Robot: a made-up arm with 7 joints. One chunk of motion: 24 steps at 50 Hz.
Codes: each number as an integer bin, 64 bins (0 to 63) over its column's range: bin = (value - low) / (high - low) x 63, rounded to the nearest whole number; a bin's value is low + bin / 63 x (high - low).
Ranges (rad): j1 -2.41..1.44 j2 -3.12..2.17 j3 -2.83..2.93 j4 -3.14..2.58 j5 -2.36..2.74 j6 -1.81..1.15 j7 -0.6..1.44
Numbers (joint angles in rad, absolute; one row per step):
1: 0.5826 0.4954 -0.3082 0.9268 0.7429 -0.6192 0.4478
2: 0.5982 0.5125 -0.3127 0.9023 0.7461 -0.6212 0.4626
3: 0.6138 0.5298 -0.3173 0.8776 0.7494 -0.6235 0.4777
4: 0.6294 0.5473 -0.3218 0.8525 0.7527 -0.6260 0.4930
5: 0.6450 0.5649 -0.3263 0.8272 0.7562 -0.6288 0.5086
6: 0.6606 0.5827 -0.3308 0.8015 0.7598 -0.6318 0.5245
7: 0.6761 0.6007 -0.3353 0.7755 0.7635 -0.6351 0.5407
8: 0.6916 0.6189 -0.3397 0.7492 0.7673 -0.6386 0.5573
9: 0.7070 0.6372 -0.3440 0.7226 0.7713 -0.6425 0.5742
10: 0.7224 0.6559 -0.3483 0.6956 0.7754 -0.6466 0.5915
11: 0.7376 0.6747 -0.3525 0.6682 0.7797 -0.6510 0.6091
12: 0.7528 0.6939 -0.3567 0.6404 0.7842 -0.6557 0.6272
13: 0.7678 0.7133 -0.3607 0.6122 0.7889 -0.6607 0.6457
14: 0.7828 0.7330 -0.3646 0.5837 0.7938 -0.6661 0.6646
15: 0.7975 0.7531 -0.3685 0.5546 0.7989 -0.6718 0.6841
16: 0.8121 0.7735 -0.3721 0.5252 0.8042 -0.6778 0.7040
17: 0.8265 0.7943 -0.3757 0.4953 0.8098 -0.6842 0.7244
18: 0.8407 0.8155 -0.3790 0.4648 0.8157 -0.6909 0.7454
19: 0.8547 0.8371 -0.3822 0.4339 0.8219 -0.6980 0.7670
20: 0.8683 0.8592 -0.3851 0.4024 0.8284 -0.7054 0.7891
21: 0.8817 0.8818 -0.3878 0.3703 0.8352 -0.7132 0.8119
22: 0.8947 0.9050 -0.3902 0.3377 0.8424 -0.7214 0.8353
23: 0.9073 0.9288 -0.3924 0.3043 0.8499 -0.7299 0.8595
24: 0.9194 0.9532 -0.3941 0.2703 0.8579 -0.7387 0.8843
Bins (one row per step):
1: 49 43 28 45 38 25 32
2: 49 43 28 45 38 25 33
3: 49 43 27 44 38 25 33
4: 50 44 27 44 38 25 34
5: 50 44 27 44 38 25 34
6: 50 44 27 43 39 25 35
7: 50 44 27 43 39 25 35
8: 51 45 27 43 39 25 36
9: 51 45 27 43 39 25 36
10: 51 45 27 42 39 25 37
11: 52 45 27 42 39 25 37
12: 52 45 27 42 39 25 38
13: 52 46 27 41 39 24 38
14: 52 46 27 41 39 24 39
15: 52 46 27 41 39 24 40
16: 53 46 27 40 39 24 40
17: 53 47 27 40 39 24 41
18: 53 47 27 40 39 24 42
19: 53 47 27 39 39 24 42
20: 54 47 27 39 39 24 43
21: 54 48 27 39 39 23 44
22: 54 48 27 38 40 23 44
23: 54 48 27 38 40 23 45
24: 54 49 27 38 40 23 46

